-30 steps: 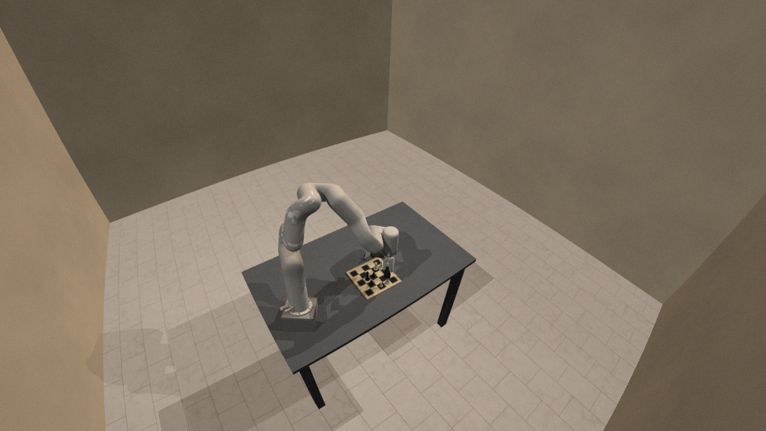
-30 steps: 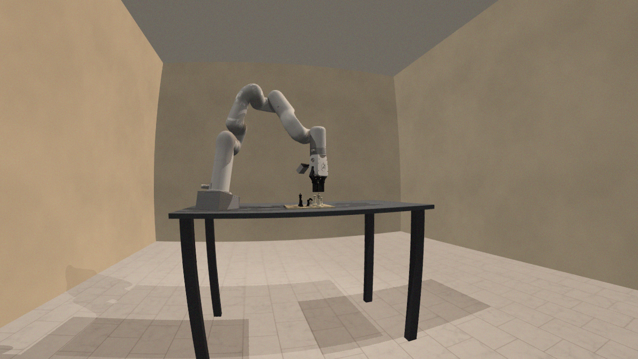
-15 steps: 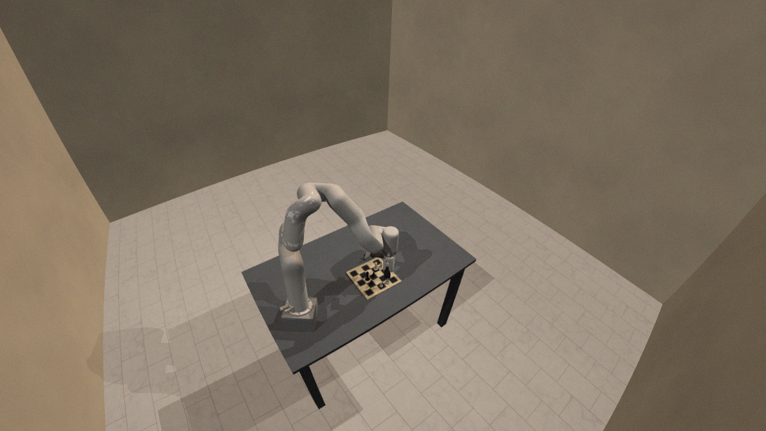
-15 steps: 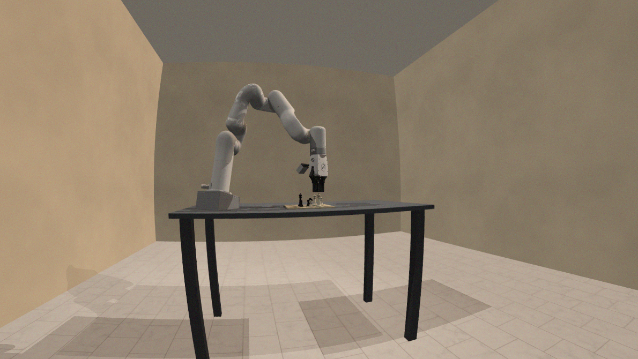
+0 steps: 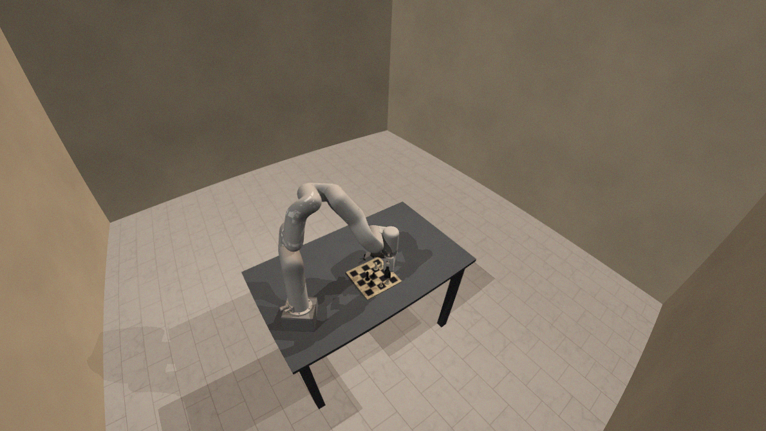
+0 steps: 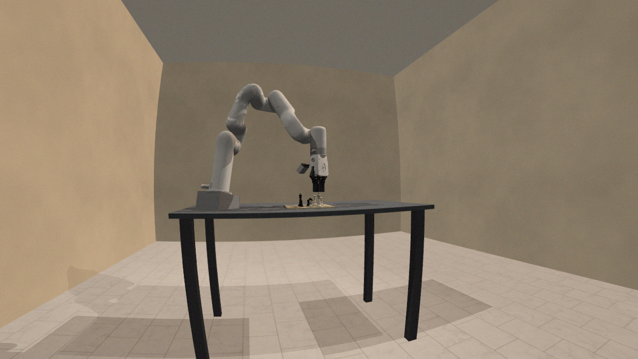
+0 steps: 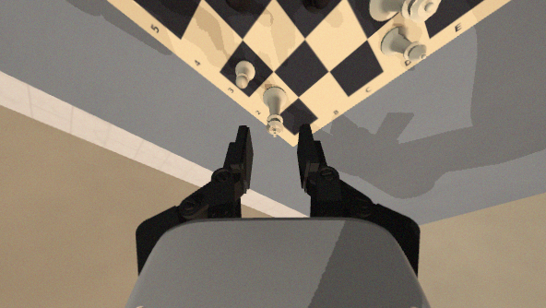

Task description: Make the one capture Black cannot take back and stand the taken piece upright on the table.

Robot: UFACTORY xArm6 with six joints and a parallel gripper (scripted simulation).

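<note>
Now: hand 60 mm above the white bishop. The rest, counted from my hand: chessboard (30 mm behind, 80 mm to the left, 90 mm below); then white pawn (40 mm behind, 80 mm below).
</note>
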